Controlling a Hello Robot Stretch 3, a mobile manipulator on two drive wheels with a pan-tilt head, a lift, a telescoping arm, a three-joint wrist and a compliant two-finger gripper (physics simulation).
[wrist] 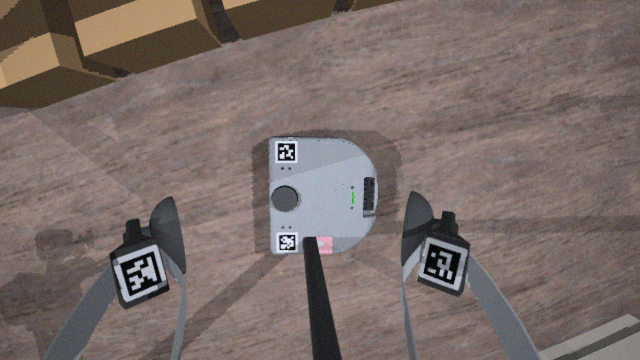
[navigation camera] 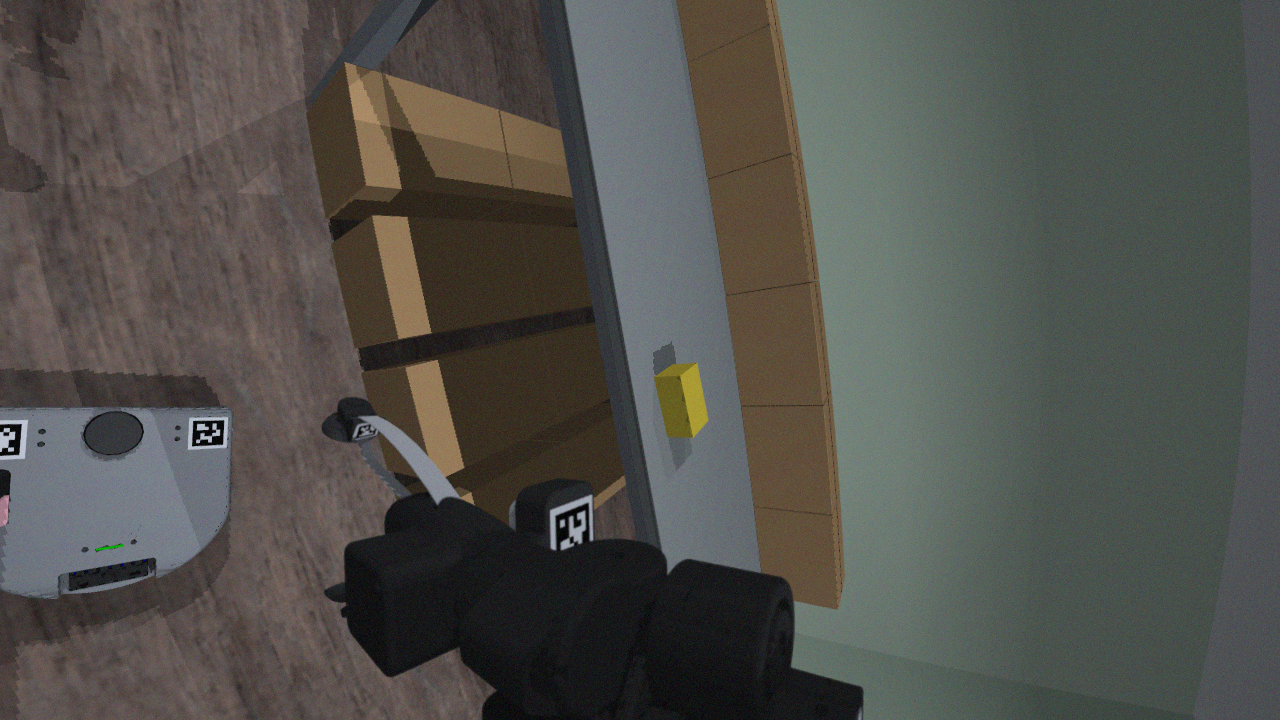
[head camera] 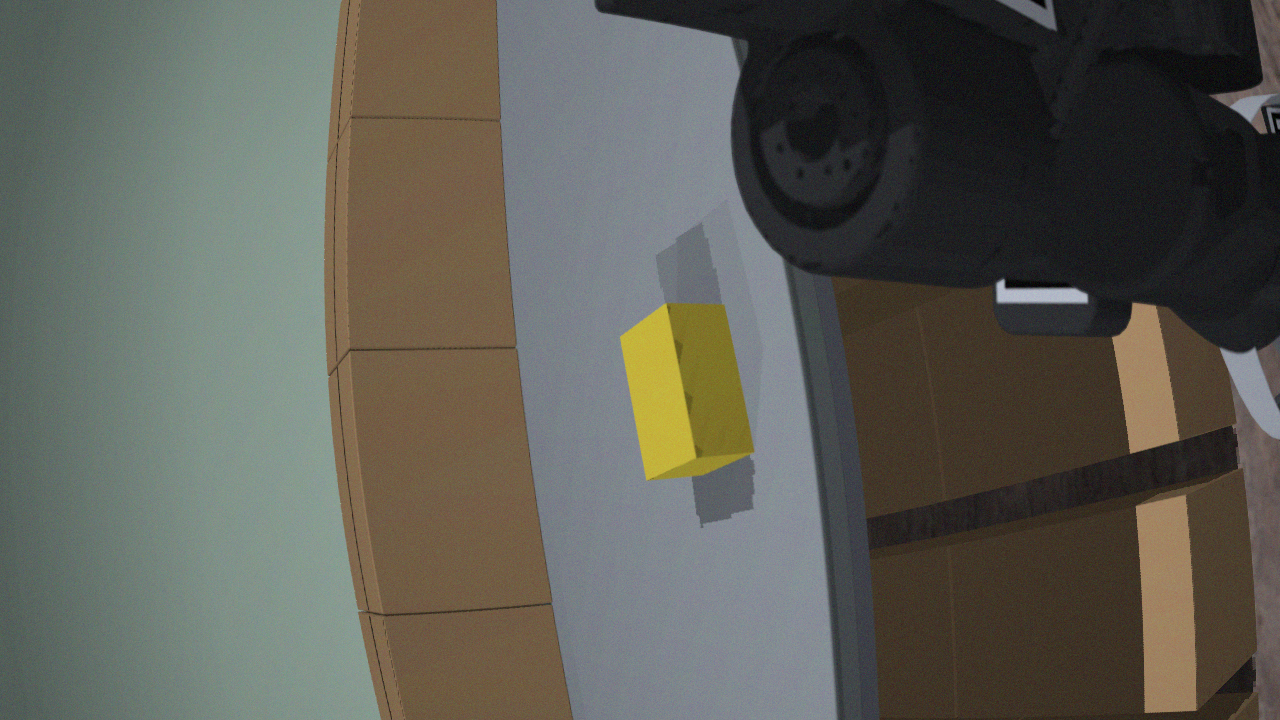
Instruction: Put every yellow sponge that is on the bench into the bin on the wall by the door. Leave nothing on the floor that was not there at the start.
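Pixels of known places: gripper, fingertip midpoint: [wrist: 294, 220] [navigation camera: 344, 502]; robot's base, link origin: [wrist: 287, 188] [navigation camera: 116, 430].
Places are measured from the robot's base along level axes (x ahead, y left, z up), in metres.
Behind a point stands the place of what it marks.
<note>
A yellow sponge [head camera: 716, 385] @[x 0.052, y -0.556, z 0.934 m] [navigation camera: 682, 400] @[x 0.058, y -0.553, z 0.955 m] stands as a block on the grey bench [head camera: 617, 591] @[x 0.235, y -0.714, z 0.915 m] [navigation camera: 626, 179] @[x 0.384, y -0.473, z 0.914 m], somewhat nearer the front edge in the head view. My gripper [wrist: 294, 220] @[x -0.022, y -0.142, z 0.866 m] [navigation camera: 341, 506] @[x -0.022, y -0.142, z 0.866 m] is open, with its two fingertips wide apart and empty. It points down over the floor on the open side of the bench, away from the sponge. In the navigation view the black wrist hides part of the gripper; in the head view the wrist covers part of the bench's front edge. The bin and the door do not show.
Brown boxes [head camera: 438, 474] @[x 0.155, y -0.875, z 1.013 m] [navigation camera: 774, 349] @[x 0.160, y -0.874, z 1.006 m] line the back of the bench along the green wall. Larger brown boxes [head camera: 1038, 617] @[x 0.408, y -0.677, z 0.270 m] [navigation camera: 510, 268] @[x 0.455, y -0.772, z 0.270 m] [wrist: 145, 30] @[x 0.328, y -0.426, z 0.271 m] stand under it. My base [navigation camera: 170, 492] @[x -0.107, y -0.078, z 0.160 m] [wrist: 325, 205] @[x -0.111, y 0.021, z 0.160 m] is on the wooden floor. A pale cabinet [wrist: 610, 347] @[x -1.272, y 0.634, z 0.165 m] shows at the wrist view's lower right corner.
</note>
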